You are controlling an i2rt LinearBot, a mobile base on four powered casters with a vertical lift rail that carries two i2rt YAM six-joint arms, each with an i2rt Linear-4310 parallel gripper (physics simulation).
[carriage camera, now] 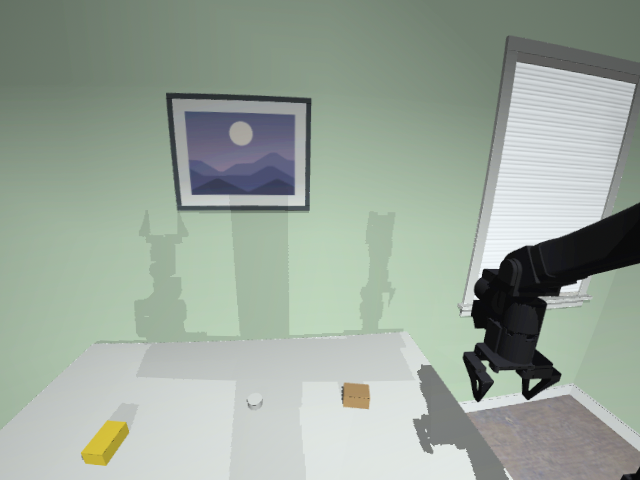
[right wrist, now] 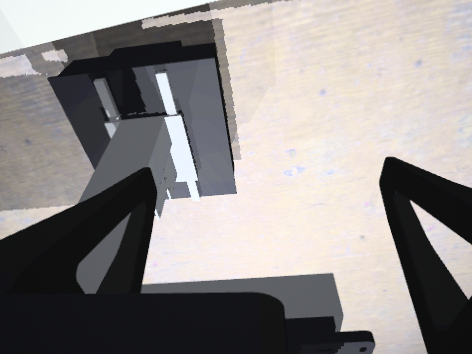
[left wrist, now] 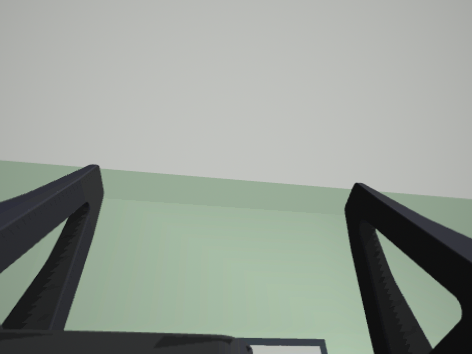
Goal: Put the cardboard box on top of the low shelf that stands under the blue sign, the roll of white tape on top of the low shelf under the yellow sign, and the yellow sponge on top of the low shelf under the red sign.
Labels:
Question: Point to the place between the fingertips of the left gripper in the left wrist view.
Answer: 229, 187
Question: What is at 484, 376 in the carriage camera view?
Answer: The right gripper.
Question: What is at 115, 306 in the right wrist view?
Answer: The right gripper.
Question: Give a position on a white table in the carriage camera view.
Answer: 185, 403

